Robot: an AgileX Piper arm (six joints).
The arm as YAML. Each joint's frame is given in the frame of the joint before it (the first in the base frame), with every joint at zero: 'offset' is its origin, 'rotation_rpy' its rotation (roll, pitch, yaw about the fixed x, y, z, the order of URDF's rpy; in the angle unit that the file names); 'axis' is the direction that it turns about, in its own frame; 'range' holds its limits. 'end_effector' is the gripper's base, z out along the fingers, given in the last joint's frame.
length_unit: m
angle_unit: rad
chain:
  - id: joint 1
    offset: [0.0, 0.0, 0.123]
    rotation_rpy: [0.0, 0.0, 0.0]
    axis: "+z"
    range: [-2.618, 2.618]
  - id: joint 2
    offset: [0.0, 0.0, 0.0]
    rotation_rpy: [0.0, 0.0, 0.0]
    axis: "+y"
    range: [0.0, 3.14]
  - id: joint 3
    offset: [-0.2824, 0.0, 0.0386]
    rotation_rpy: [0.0, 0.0, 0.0]
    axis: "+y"
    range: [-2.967, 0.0]
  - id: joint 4
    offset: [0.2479, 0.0, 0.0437]
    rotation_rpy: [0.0, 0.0, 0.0]
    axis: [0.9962, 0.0, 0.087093]
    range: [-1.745, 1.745]
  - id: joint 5
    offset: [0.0, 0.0, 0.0]
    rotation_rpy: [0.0, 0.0, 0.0]
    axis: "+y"
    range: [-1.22, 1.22]
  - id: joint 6
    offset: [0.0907, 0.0, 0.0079]
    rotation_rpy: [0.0, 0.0, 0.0]
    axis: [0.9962, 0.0, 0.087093]
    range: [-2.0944, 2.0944]
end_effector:
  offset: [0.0, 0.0, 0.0]
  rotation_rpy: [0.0, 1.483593, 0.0]
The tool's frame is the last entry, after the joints.
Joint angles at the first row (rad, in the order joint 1, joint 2, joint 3, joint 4, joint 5, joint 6):
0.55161 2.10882 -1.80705 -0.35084 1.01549 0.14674
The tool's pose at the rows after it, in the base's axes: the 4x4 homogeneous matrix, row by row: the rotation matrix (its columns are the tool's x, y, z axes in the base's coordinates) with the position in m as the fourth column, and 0 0 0 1 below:
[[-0.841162 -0.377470 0.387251 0.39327], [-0.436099 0.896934 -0.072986 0.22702], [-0.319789 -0.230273 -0.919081 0.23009], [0 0 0 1]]
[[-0.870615 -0.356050 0.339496 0.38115], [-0.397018 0.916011 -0.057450 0.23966], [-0.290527 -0.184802 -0.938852 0.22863], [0 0 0 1]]
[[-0.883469 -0.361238 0.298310 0.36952], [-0.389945 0.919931 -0.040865 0.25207], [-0.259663 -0.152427 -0.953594 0.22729], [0 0 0 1]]
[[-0.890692 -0.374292 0.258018 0.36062], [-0.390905 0.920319 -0.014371 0.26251], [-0.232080 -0.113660 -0.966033 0.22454], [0 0 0 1]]
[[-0.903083 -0.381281 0.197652 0.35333], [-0.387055 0.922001 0.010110 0.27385], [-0.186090 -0.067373 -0.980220 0.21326], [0 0 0 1]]
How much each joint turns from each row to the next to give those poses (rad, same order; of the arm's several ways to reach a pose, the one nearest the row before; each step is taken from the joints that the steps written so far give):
0.02665 0.00001 -0.00002 0.03596 0.06198 0.10474
0.03194 -0.00081 0.00002 0.04262 0.03896 0.05023
0.03147 0.00000 0.00000 0.03826 0.02980 0.01942
0.02234 0.00378 -0.00001 0.04723 0.01495 0.00114
0.01915 0.02321 0.00001 0.05951 0.01029 0.00264

